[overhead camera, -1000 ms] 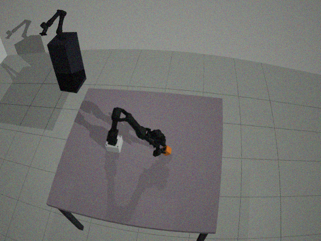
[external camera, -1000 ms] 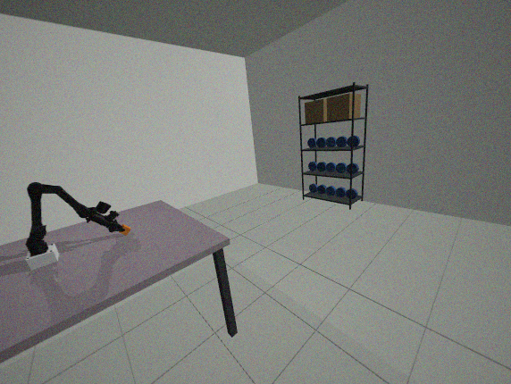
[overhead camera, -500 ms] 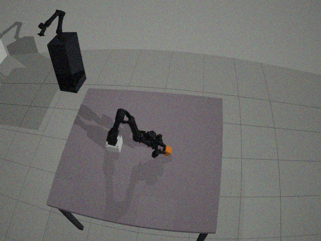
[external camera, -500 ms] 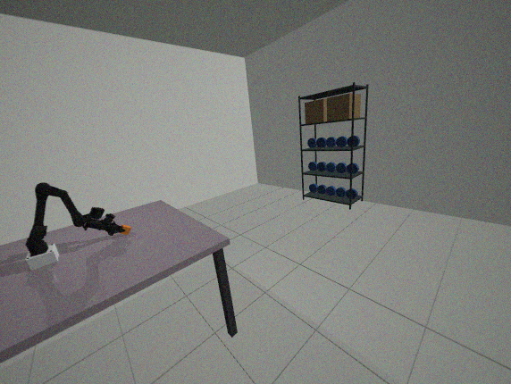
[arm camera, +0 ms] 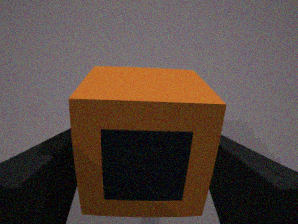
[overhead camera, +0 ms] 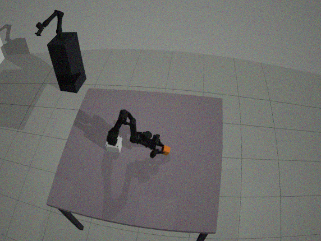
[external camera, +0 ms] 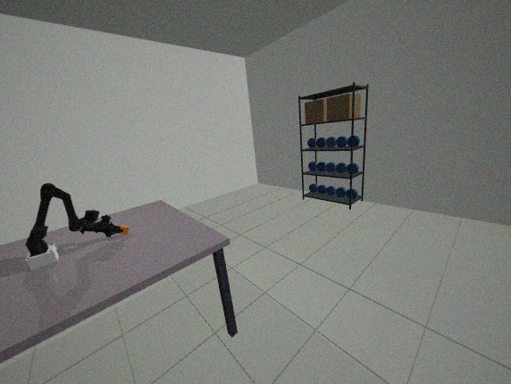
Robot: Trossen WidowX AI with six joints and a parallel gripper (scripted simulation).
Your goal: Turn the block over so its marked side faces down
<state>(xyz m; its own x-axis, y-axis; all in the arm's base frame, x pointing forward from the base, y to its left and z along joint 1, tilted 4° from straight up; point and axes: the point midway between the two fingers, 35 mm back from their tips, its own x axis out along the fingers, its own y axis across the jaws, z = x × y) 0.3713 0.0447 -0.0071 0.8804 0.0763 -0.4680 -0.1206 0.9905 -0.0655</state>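
My gripper tip is 10 mm past the orange block.
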